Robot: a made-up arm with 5 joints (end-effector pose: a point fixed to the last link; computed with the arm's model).
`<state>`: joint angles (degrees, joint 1 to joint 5).
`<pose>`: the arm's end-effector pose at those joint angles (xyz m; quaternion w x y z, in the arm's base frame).
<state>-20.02 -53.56 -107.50 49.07 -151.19</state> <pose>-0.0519 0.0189 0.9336 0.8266 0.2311 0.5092 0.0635</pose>
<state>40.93 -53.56 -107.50 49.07 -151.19</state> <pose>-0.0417 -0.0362 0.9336 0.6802 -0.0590 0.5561 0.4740</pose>
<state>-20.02 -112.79 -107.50 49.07 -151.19</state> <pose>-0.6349 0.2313 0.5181 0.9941 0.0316 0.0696 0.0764</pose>
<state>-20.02 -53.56 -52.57 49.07 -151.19</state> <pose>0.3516 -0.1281 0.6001 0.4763 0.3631 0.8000 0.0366</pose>
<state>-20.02 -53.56 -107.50 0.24 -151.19</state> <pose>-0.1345 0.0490 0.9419 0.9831 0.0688 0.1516 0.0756</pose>
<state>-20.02 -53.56 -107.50 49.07 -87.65</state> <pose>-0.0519 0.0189 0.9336 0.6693 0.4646 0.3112 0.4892</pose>
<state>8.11 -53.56 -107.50 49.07 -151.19</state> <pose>-0.0547 -0.0078 0.9336 0.7864 0.1005 0.5501 0.2625</pose>
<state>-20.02 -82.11 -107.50 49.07 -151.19</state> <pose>-0.3840 0.1399 0.8155 0.9386 0.1395 0.3073 0.0721</pose>
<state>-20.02 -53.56 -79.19 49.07 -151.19</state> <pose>0.1945 -0.0709 0.8139 0.6652 0.3079 0.6783 0.0511</pose>
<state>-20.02 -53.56 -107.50 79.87 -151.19</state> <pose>-0.0144 0.0052 0.8933 0.6489 0.3138 0.6914 0.0499</pose>
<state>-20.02 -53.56 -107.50 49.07 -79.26</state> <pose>-0.0519 0.0189 0.9336 0.6317 0.4861 0.2764 0.5369</pose>
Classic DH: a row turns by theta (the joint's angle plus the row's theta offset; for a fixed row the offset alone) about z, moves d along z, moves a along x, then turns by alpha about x. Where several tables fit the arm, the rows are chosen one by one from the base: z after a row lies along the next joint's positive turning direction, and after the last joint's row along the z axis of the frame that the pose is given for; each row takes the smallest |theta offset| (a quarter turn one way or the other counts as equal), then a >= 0, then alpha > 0; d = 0 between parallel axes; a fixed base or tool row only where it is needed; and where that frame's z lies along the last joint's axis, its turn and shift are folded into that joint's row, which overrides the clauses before.
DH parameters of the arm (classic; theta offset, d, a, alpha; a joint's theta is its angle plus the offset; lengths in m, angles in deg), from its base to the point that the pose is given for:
joint 1: 0 0.18 0 -90
joint 2: -79.31 0 0.2371 0
joint 3: -23.43 0 -0.49 0
joint 4: -77.27 0 -0.066 90
joint 5: 180 0.084 0 0

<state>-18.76 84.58 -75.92 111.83 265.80</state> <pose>0.1563 -0.0531 -0.3448 0.7237 -0.3926 -0.3037 0.4794</pose>
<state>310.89 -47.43 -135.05 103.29 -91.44</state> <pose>-0.1149 0.1327 0.8919 0.6000 0.7185 0.2782 0.2151</pose>
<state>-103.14 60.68 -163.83 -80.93 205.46</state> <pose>-0.1350 -0.5781 0.5488 0.7784 -0.0322 -0.0155 -0.6267</pose>
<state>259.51 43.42 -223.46 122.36 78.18</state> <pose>-0.0346 -0.1868 0.8077 0.0933 0.0102 -0.8759 0.4733</pose>
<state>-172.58 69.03 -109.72 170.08 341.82</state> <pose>-0.5157 -0.0672 -0.0674 0.9000 -0.0947 0.4169 -0.0848</pose>
